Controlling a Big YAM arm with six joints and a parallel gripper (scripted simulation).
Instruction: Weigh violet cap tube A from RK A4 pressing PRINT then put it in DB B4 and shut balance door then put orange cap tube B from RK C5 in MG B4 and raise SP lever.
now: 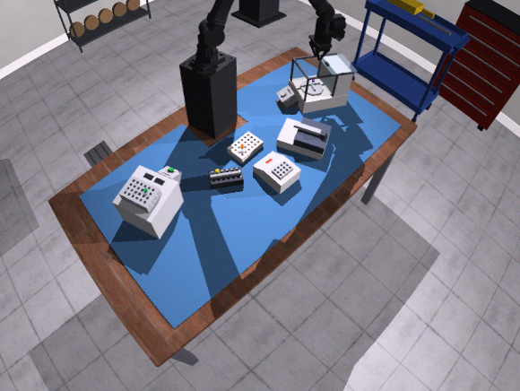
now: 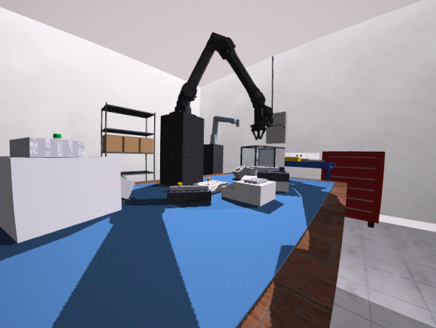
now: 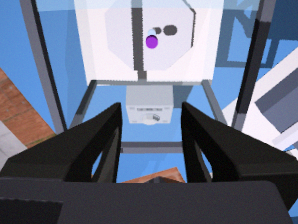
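Now: the violet-capped tube 16 cm below my hand. The rest, counted from my hand: tube rack RK (1 cm ahead, 46 cm to the right, 25 cm below); then print key (7 cm behind, 13 cm to the right, 20 cm below); then SP lever (16 cm ahead, 24 cm to the right, 18 cm below).
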